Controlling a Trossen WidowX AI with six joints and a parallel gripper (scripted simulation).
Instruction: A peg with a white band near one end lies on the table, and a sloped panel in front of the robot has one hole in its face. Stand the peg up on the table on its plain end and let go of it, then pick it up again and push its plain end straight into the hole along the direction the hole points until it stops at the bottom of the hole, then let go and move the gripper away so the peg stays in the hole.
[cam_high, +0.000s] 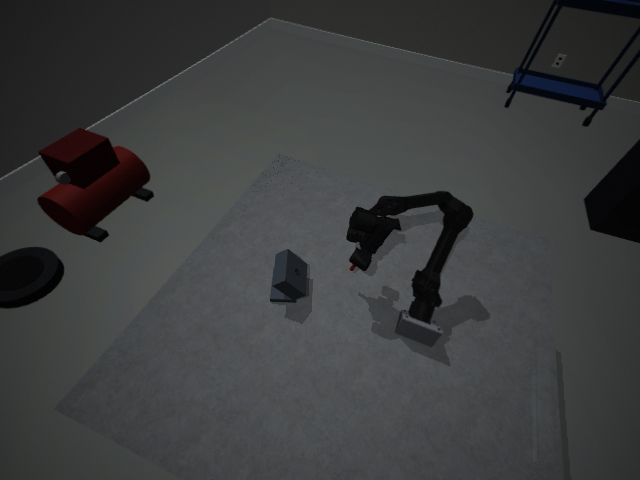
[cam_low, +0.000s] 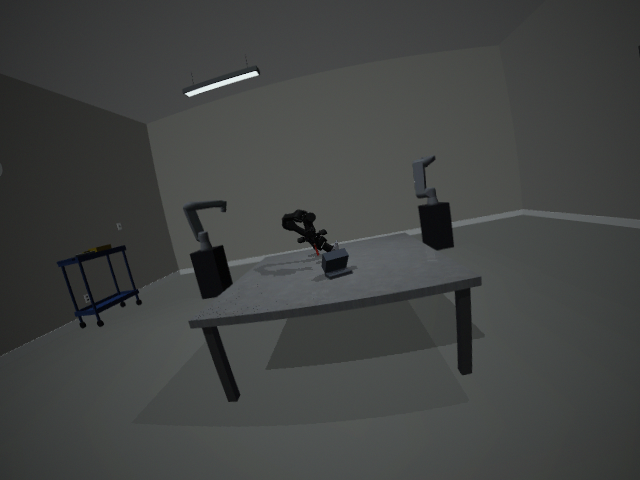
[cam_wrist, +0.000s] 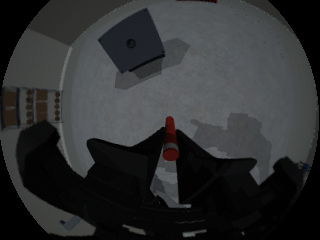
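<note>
The dark sloped panel is 20 cm ahead of my gripper tip, 11 cm to the left of it and 5 cm below it. Round my gripper tip: red peg: 1 cm behind, 2 cm above.
</note>
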